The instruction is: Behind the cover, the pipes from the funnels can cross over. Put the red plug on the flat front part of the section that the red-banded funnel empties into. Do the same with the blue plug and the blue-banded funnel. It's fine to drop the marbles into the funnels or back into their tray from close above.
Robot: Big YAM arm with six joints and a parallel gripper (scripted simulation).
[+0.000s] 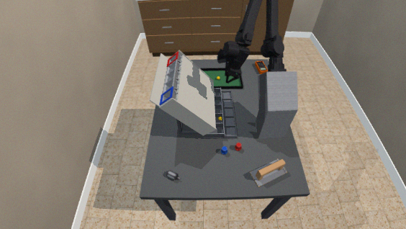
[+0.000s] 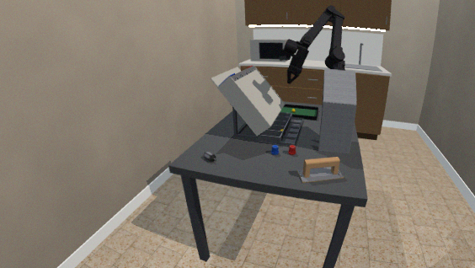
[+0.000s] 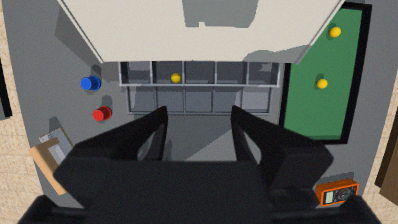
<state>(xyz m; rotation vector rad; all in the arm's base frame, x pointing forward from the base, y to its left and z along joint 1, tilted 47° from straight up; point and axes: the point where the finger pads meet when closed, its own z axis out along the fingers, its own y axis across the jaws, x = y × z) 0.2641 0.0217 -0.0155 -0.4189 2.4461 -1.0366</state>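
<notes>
The red plug is 9 cm behind my hand, 25 cm to the left of it and 28 cm below it. From my hand the other things lie so: blue plug: 1 cm behind, 28 cm to the left, 28 cm below; then beige cover: 16 cm ahead, 1 cm to the left, 9 cm below; then green marble tray: 7 cm ahead, 33 cm to the right, 29 cm below.
</notes>
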